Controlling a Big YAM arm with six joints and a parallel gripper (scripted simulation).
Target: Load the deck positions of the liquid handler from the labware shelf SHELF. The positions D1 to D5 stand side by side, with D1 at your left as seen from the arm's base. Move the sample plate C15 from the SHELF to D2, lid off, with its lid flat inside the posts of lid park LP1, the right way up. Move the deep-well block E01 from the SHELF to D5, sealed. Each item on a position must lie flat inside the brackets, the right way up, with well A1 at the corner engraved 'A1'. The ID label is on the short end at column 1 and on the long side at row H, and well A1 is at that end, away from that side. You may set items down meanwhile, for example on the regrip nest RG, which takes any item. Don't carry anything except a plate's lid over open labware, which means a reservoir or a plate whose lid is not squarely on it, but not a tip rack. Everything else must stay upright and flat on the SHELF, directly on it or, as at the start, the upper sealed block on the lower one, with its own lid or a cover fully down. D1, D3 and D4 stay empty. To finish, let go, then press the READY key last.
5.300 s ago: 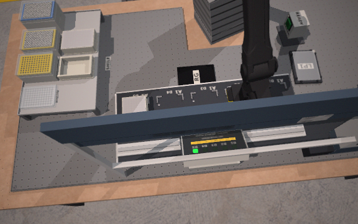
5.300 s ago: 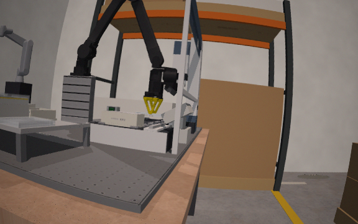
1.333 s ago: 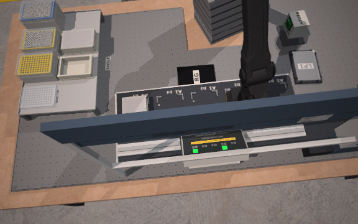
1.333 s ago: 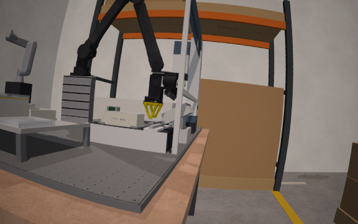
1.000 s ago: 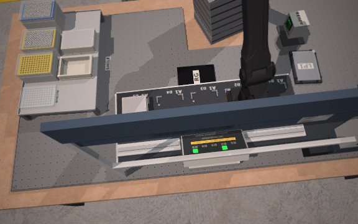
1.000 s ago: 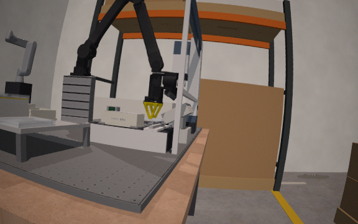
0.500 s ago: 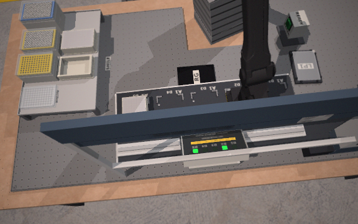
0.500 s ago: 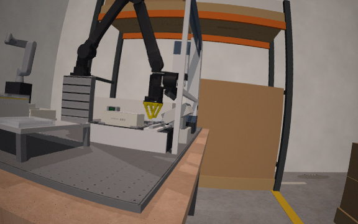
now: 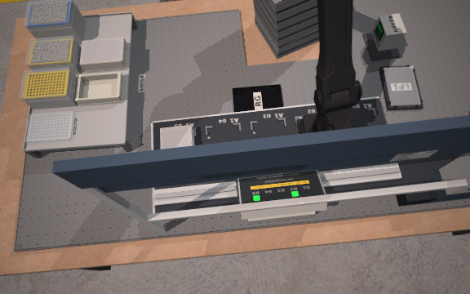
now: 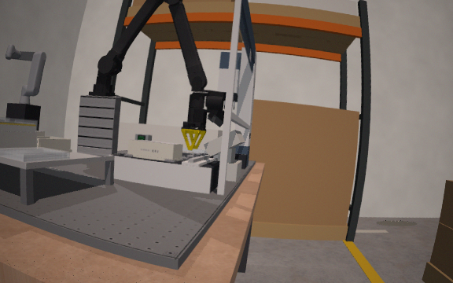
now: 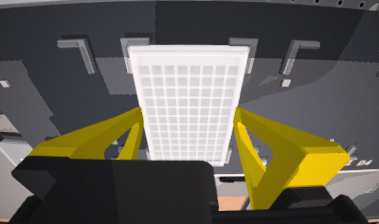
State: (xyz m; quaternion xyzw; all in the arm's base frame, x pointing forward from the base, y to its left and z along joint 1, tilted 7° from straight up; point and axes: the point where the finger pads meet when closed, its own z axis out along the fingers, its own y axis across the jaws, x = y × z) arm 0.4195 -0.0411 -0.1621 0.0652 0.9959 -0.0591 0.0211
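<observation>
The sample plate C15 lies 1 cm behind my hand and 1 cm below it. The rest, counted from my hand: clear plate lid: 12 cm behind, 31 cm to the left, 6 cm below; lid park LP1: 12 cm behind, 31 cm to the left, 7 cm below; black regrip nest RG: 19 cm behind, 12 cm to the right, 7 cm below.
</observation>
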